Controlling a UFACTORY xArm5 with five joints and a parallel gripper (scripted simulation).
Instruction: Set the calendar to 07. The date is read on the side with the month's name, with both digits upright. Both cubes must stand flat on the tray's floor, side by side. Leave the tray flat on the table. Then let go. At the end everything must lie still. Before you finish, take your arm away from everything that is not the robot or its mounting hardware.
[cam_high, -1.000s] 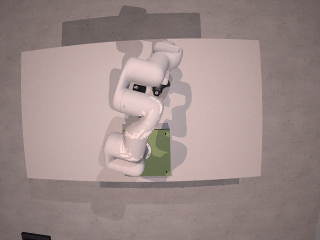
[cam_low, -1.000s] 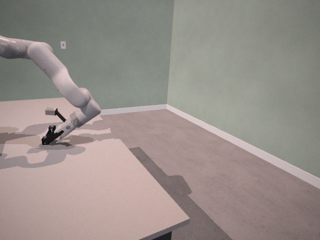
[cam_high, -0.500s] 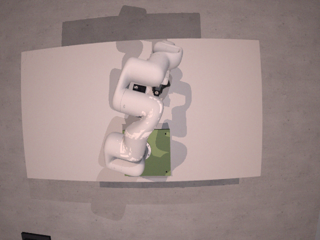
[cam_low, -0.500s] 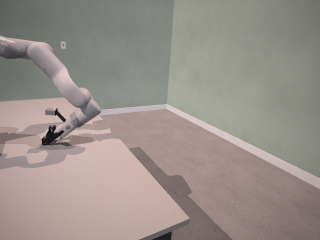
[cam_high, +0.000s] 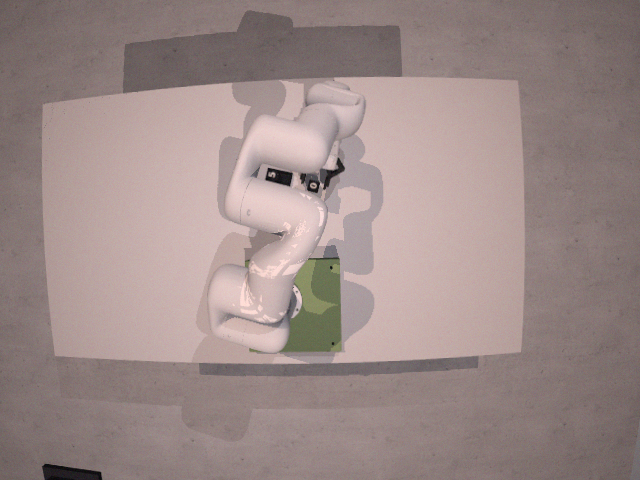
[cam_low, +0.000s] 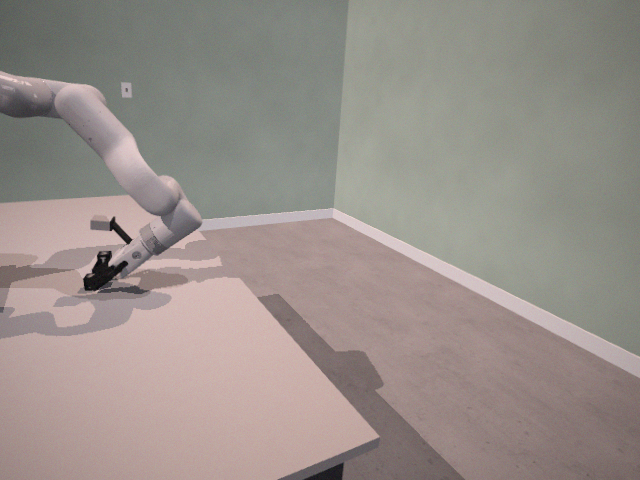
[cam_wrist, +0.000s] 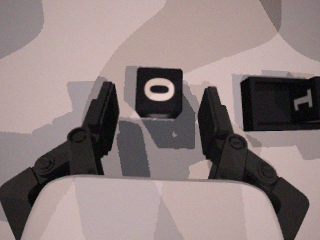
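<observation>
Now: the black cube 2 cm behind my hand and 1 cm below it. From my hand the other things lie so: black calendar tray 1 cm ahead, 11 cm to the left, 2 cm below.
</observation>
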